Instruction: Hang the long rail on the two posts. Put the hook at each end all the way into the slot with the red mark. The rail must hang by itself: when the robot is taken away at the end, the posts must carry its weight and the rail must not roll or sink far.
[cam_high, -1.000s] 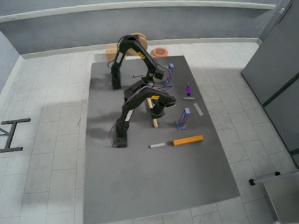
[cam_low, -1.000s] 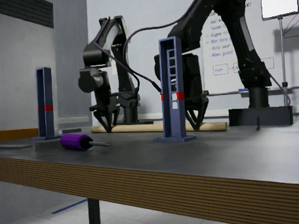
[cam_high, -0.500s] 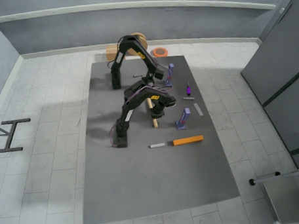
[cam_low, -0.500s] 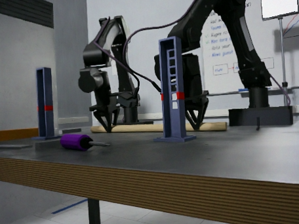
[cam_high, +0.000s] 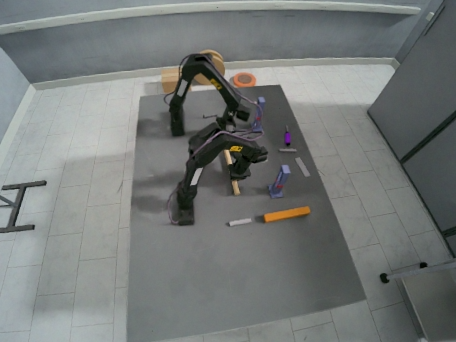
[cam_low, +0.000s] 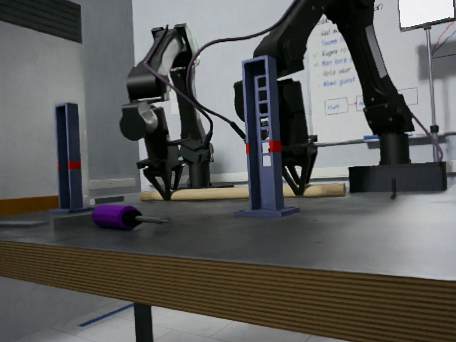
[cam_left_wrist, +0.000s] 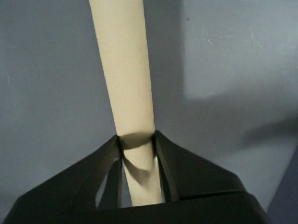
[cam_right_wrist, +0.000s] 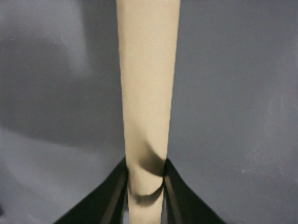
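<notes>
Right now the long wooden rail is 1 cm behind my left hand, 16 cm to the right of it and 1 cm below it. Also, from my left hand: orange block 22 cm ahead, 54 cm to the right, 1 cm below; grey strip 39 cm ahead, 29 cm to the right, 2 cm below; black part 6 cm behind, 16 cm to the left, 1 cm below.
Now: the long wooden rail 16 cm to the left of my right hand, 2 cm behind it and 1 cm below it. Round my right hand: orange block 23 cm to the right, 21 cm ahead; grey strip 38 cm ahead, 2 cm to the left, 2 cm below; black part 47 cm to the left, 7 cm behind, 1 cm below.
</notes>
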